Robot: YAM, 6 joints.
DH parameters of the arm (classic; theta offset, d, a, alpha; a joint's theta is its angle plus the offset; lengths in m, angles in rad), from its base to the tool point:
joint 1: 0 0.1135 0.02 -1.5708
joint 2: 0 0 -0.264 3.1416
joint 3: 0.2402 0 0.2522 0
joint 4: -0.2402 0 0.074 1.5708
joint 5: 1.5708 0 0 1.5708
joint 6: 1.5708 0.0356 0 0
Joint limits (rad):
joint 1: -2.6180..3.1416
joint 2: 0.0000..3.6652
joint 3: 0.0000..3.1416
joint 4: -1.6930..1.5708
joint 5: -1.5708..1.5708
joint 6: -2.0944..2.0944
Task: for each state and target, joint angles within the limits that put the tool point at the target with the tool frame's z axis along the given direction. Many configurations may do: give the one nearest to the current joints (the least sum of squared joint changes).
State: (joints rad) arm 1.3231 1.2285 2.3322 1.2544 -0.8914 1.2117
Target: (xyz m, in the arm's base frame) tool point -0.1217 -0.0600 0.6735 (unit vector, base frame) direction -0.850 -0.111 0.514
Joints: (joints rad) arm 0.5500 1.2401 2.4899 1.3107 -0.3573 1.2117
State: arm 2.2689 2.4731 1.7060 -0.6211 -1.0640 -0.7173
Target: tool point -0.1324 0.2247 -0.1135 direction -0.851 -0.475 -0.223
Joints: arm 1.9706 2.7602 1.0649 -0.3203 -1.3211 -0.7173
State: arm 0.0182 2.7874 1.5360 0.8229 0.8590 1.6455
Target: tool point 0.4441 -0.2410 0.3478 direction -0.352 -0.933 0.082
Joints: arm -0.4271 2.3396 2.0360 1.1960 1.4654 1.6455
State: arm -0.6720 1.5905 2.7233 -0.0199 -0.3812 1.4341
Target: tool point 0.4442 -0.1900 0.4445 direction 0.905 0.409 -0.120
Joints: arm -0.4608 2.1944 2.5182 -0.5124 -0.8765 1.4341
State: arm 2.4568 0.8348 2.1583 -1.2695 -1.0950 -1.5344
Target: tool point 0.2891 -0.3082 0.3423 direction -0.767 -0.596 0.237
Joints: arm 2.4049 0.2601 2.7879 -1.5729 -1.2762 -1.5344
